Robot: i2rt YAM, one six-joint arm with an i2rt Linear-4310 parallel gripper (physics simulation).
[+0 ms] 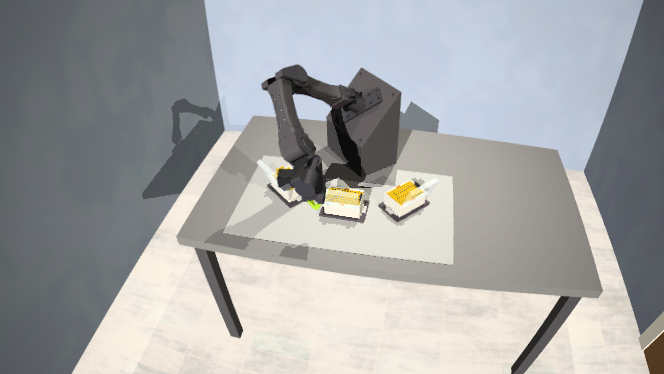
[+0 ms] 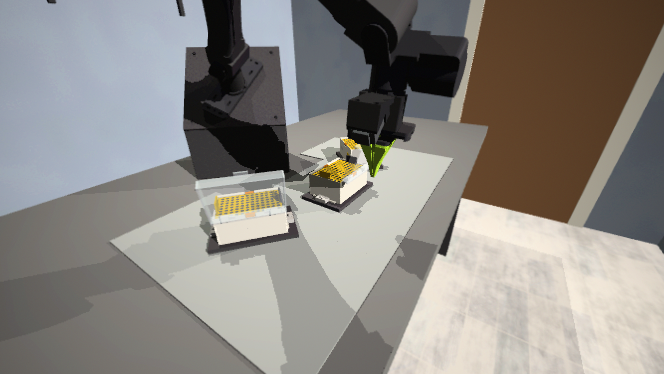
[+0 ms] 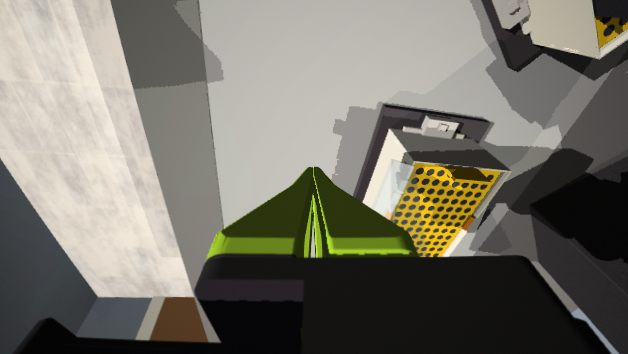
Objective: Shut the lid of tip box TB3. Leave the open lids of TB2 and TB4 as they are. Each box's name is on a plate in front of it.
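Places are measured from the arm's base along level axes (x ahead, y left, z up), in centimetres.
Where they show: gripper, between the fingertips: [image 1: 316, 208] [image 2: 373, 176] [image 3: 313, 177]; arm's base, origin of its link: [image 1: 360, 106] [image 2: 234, 86].
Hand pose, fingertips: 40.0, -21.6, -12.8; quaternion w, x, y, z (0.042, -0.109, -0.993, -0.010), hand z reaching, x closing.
Each offset is from my fingertips to the top centre of the thing, as dx, dy, dz. "spot": to the spot under its first point. Level surfaces: height alone.
The middle white tip box {spot: -2.4, +8.8, -3.0} [image 1: 342, 209] [image 2: 325, 191] [image 3: 440, 200], with a yellow rack, appears to be TB3 by its place; no name plate is readable. Its clear lid {spot: -2.6, +3.7, +2.1} [image 2: 362, 157] [image 3: 386, 192] stands steeply open on the table's front side, partly hidden. My green gripper [image 1: 314, 205] [image 2: 373, 175] [image 3: 313, 177] is shut and empty, its tips low beside that lid on its outer side. Contact is unclear. The left box [image 1: 290, 196] [image 2: 346, 146], apparently TB2, is partly hidden by my arm. The right box {-22.2, -6.8, -3.2} [image 1: 406, 207] [image 2: 252, 232] [image 3: 565, 25], apparently TB4, has its lid [image 1: 430, 186] [image 2: 240, 184] open.
The boxes sit on dark bases on a pale mat {dz -9.8} [image 1: 400, 245] [image 2: 320, 300] [image 3: 280, 60]. The arm's dark pedestal [image 1: 377, 145] [image 2: 235, 150] stands behind them. The table's front edge [image 1: 350, 270] runs beyond the mat.
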